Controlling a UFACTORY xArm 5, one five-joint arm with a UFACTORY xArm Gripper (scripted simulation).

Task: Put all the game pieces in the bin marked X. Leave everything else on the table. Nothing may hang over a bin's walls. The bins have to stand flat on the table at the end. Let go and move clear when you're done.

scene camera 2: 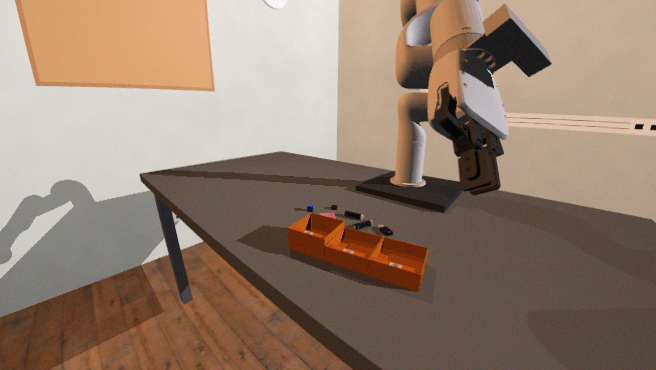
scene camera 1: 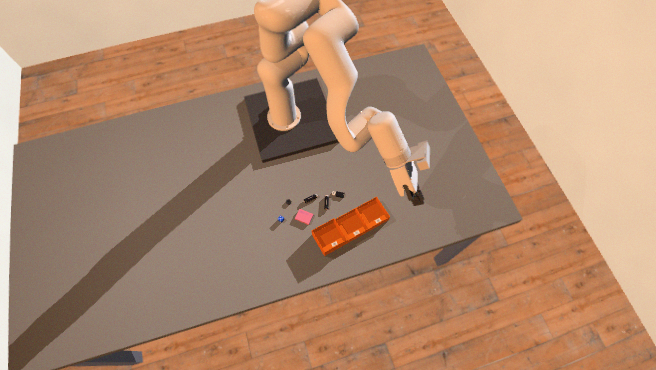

my gripper: scene camera 2; scene camera 1
same spot on my gripper: (scene camera 1: 417, 197) = (scene camera 2: 474, 151)
